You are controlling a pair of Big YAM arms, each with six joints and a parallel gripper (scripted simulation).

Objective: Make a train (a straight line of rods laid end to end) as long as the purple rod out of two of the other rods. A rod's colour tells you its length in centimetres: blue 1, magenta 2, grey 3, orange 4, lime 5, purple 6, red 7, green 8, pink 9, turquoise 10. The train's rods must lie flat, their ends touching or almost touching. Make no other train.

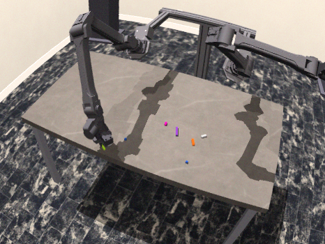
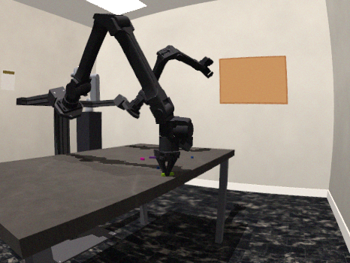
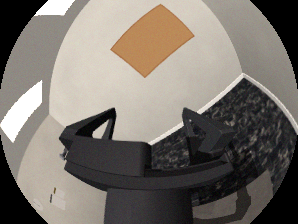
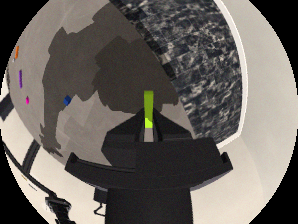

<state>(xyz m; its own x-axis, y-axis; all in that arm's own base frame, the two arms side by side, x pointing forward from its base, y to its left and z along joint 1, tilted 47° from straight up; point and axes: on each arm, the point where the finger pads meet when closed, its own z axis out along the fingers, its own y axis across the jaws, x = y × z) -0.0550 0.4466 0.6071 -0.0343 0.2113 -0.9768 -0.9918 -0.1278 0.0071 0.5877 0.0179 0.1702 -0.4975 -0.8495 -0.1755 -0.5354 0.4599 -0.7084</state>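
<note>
The lime rod is right at my right hand. The rest, counted from my right hand: purple rod (23 cm behind, 33 cm to the left); then orange rod (19 cm behind, 43 cm to the left); then magenta rod (27 cm behind, 26 cm to the left).
</note>
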